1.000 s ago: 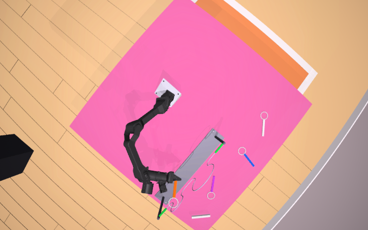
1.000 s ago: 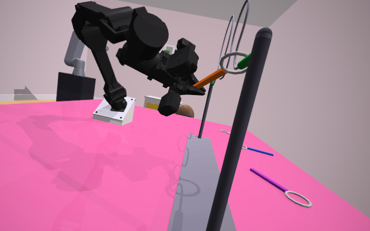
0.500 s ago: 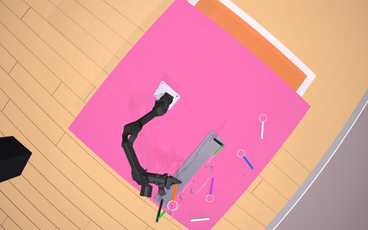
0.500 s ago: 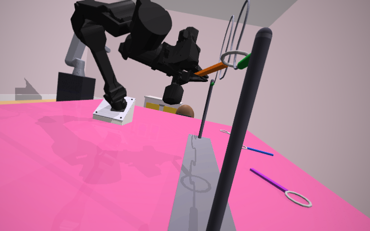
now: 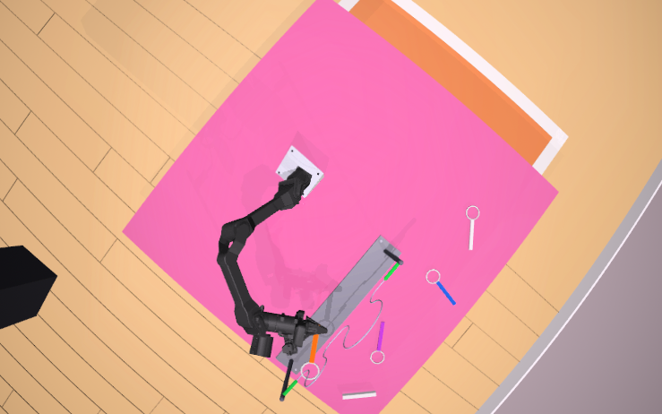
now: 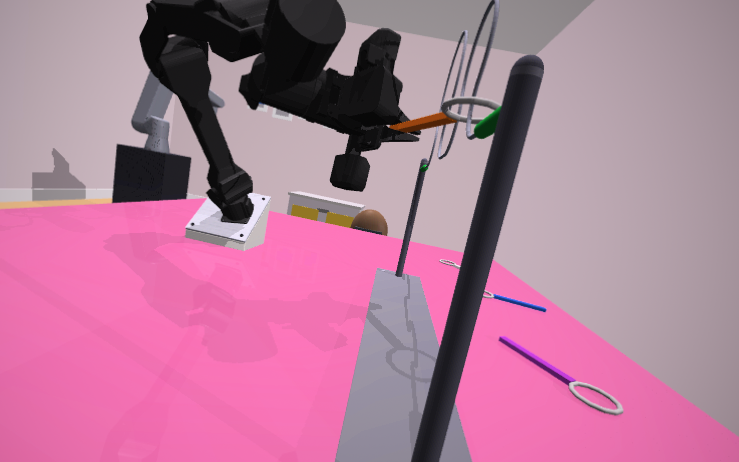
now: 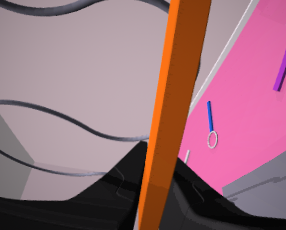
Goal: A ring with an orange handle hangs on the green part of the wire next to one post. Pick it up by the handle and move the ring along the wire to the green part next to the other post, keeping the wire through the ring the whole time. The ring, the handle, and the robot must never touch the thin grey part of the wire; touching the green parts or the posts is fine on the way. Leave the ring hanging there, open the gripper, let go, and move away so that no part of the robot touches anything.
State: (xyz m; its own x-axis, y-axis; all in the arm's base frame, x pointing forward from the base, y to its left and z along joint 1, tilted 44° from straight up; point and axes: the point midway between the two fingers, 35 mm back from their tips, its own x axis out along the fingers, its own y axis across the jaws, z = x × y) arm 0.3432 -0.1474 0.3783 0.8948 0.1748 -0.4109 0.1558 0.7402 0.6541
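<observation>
Right now the orange-handled ring is 9 cm to the right of my gripper tip, 1 cm ahead of it and 1 cm above it. Round my gripper tip: purple-handled ring: 28 cm below, 27 cm ahead, 3 cm to the right; then white bar: 32 cm ahead, 28 cm below, 24 cm to the right.
</observation>
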